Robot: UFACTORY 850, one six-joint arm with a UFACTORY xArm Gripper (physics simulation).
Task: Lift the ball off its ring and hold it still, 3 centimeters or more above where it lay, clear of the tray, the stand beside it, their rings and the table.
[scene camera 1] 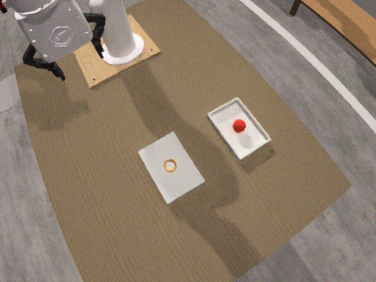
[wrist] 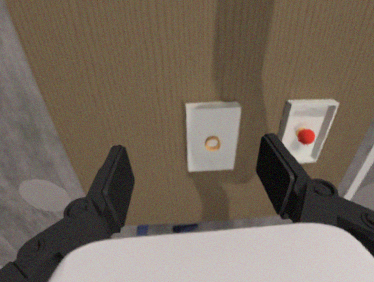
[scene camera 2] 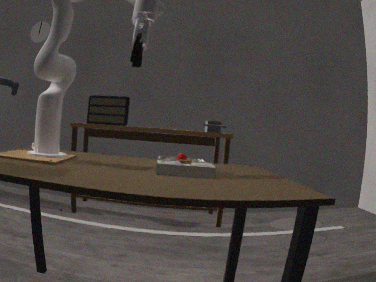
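The red ball (scene camera 1: 239, 125) (scene camera 2: 181, 157) (wrist: 306, 136) sits inside the white open tray (scene camera 1: 255, 150) (wrist: 312, 102). Part of its tan ring (wrist: 299, 131) shows beside it in the wrist view. The flat white stand (scene camera 1: 185, 182) (scene camera 2: 187, 170) (wrist: 212, 162) is beside the tray, with an empty tan ring (scene camera 1: 164, 165) (wrist: 206, 143) on top. My gripper (scene camera 1: 81, 66) (scene camera 2: 136, 65) (wrist: 194, 157) is open and empty, high above the table. In the wrist view the stand shows between the fingers, and the ball is to the right, beyond the right fingertip.
The wooden table (scene camera 1: 100, 200) (scene camera 2: 115, 177) (wrist: 125, 65) carries the tray, the stand and the arm's base board (scene camera 1: 95, 75) (scene camera 2: 60, 159). A brown bench (scene camera 1: 350, 25) (scene camera 2: 150, 134) is beyond the table, with a dark shelved box (scene camera 2: 108, 110) and a small grey object (scene camera 2: 213, 126) on it.
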